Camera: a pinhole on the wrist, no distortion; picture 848 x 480 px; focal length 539.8 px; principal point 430.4 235.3 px. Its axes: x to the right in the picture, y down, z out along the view. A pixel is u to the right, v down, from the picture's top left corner.
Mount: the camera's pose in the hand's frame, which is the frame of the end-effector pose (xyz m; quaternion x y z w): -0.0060 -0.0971 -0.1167 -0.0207 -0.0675 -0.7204 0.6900
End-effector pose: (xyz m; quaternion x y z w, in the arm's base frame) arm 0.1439 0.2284 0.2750 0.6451 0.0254 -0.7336 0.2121
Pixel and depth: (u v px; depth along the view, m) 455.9 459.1 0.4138
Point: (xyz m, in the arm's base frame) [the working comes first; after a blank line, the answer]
In the camera's frame: 0.0195 0.1716 0.4138

-0.1787 0.1591 0.1773
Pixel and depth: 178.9 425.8 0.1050
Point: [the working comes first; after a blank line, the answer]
In the camera's frame: -0.0489 0.0371 0.1050

0.1443 0.2595 0.2381
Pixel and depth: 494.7 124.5 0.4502
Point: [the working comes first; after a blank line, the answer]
In the camera's frame: 0.0536 -0.0924 0.4502

-0.1851 0.2438 0.4321
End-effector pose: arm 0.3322 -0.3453 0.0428 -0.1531 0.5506 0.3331 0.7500
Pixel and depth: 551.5 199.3 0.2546
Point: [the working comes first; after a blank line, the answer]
In the camera's frame: 0.0571 -0.0170 0.2546

0.5081 -0.3634 0.1139
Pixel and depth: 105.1 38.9 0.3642
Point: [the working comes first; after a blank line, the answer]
In the camera's frame: -0.2195 -0.1325 0.3642

0.3421 -0.1460 0.2783
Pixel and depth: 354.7 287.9 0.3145
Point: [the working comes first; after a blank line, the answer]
In the camera's frame: -0.0441 0.0306 0.3145

0.4819 -0.2399 0.1009
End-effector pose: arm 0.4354 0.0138 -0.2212 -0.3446 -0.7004 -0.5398 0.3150
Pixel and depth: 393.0 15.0 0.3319
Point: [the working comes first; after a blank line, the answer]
In the camera's frame: -0.0230 -0.1355 0.3319

0.4899 0.1804 -0.4105
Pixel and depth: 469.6 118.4 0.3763
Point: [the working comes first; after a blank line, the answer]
In the camera's frame: 0.0273 -0.0815 0.3763

0.4206 0.2314 -0.4078
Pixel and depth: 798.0 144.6 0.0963
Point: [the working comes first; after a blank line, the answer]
In the camera's frame: 0.0656 -0.0162 0.0963

0.3312 -0.0315 -0.3240
